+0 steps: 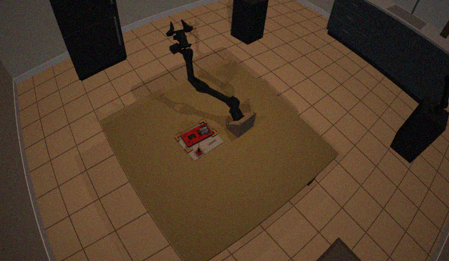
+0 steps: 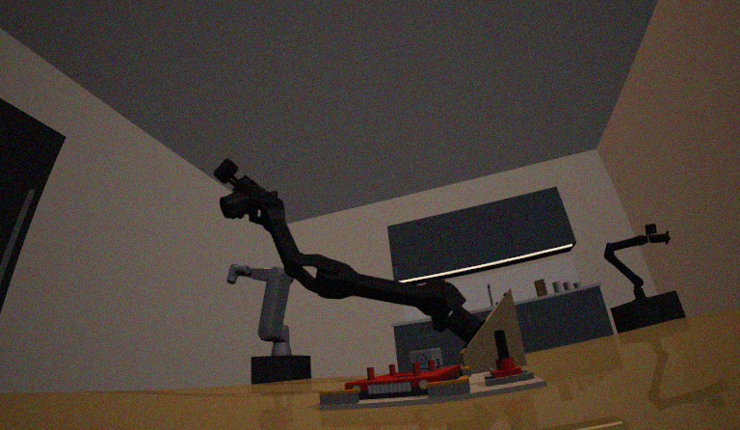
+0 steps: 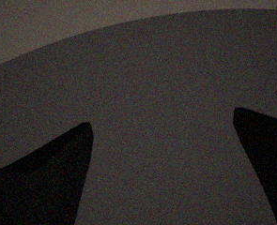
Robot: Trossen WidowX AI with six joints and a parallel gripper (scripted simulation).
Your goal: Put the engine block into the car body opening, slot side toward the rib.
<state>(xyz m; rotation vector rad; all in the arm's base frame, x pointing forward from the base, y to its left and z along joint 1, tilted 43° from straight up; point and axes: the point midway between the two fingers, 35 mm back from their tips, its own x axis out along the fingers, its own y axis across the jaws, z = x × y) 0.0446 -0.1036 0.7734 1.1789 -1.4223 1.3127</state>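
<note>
Right now my gripper tip is 560 mm above the engine block, 530 mm to the right of it and 200 mm short of it. From my gripper tip the other things lie so: grey baseplate 590 mm below, 530 mm to the left, 260 mm ahead.
</note>
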